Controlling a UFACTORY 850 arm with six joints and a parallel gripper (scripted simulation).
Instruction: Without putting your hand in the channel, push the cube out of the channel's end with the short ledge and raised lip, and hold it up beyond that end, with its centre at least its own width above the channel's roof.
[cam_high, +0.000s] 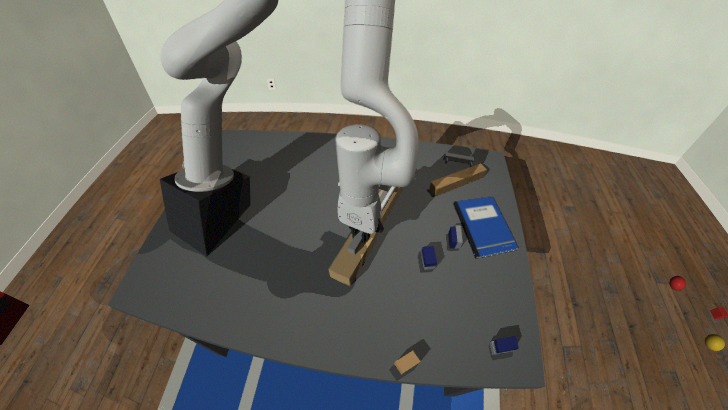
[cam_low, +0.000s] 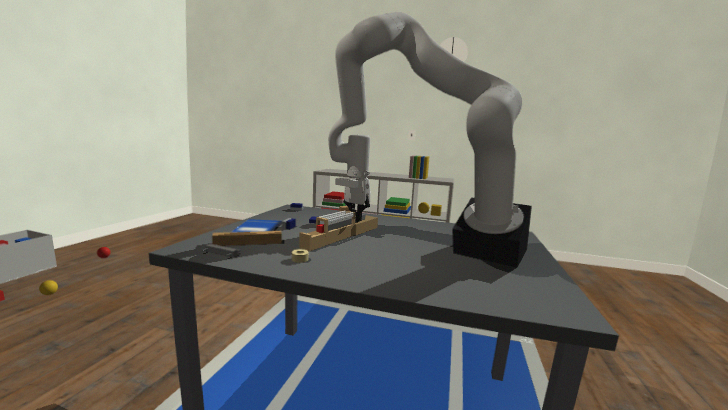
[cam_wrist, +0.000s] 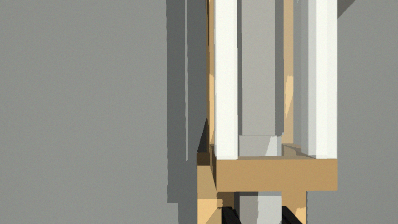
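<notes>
Right now my hand is 6 cm short of the red cube, 20 cm to the right of it and 1 cm above it. Round my hand: wooden channel 4 cm ahead, 12 cm to the left, 1 cm below; tape roll 5 cm ahead, 37 cm to the left, 6 cm below; small wooden block 16 cm ahead, 31 cm to the right, 5 cm below.
</notes>
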